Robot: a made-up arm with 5 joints.
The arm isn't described. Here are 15 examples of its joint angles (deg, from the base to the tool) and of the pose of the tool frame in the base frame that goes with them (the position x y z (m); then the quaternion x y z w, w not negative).
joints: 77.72 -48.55 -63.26 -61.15 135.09
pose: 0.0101 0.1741 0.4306 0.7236 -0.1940 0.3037 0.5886
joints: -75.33 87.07 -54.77 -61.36 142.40
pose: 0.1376 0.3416 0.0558 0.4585 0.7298 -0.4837 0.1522
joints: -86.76 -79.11 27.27 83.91 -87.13
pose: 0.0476 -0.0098 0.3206 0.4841 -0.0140 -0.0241 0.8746
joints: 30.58 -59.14 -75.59 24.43 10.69
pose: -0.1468 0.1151 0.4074 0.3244 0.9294 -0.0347 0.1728
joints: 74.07 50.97 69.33 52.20 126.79
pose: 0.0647 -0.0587 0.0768 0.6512 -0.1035 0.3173 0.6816
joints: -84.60 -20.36 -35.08 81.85 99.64
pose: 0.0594 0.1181 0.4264 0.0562 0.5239 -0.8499 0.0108
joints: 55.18 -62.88 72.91 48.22 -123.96
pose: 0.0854 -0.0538 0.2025 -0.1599 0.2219 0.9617 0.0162
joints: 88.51 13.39 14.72 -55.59 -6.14
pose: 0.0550 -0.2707 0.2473 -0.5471 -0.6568 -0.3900 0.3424
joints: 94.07 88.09 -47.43 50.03 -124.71
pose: 0.0264 -0.3041 -0.0245 0.0017 -0.0058 0.9349 0.3548
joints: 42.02 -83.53 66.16 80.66 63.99
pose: 0.0658 -0.0161 0.2213 -0.1810 -0.1434 0.1621 0.9594
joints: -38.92 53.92 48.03 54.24 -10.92
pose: 0.1368 0.0715 0.0421 -0.2421 0.4894 0.1828 0.8176
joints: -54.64 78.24 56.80 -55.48 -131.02
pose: 0.1009 0.0742 -0.0121 0.0907 0.0067 -0.6346 0.7675
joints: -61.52 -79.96 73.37 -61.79 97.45
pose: 0.0634 0.0279 0.2752 -0.2801 -0.9415 0.1835 0.0387
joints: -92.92 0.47 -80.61 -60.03 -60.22
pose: 0.0456 0.0518 0.4876 -0.8858 0.1888 0.1094 0.4096
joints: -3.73 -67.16 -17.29 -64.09 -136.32
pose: -0.0921 -0.0092 0.4216 -0.8269 0.2780 -0.4523 0.1856
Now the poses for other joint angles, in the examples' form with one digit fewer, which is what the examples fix.
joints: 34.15 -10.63 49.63 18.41 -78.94
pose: 0.192 -0.098 0.189 0.113 -0.257 -0.813 0.509
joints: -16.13 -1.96 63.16 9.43 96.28
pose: 0.189 0.041 0.142 -0.105 -0.131 0.806 0.568
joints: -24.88 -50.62 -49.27 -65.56 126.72
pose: -0.090 -0.064 0.442 0.602 0.513 0.589 0.164
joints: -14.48 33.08 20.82 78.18 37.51
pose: 0.253 0.053 0.111 0.063 0.353 0.389 0.849
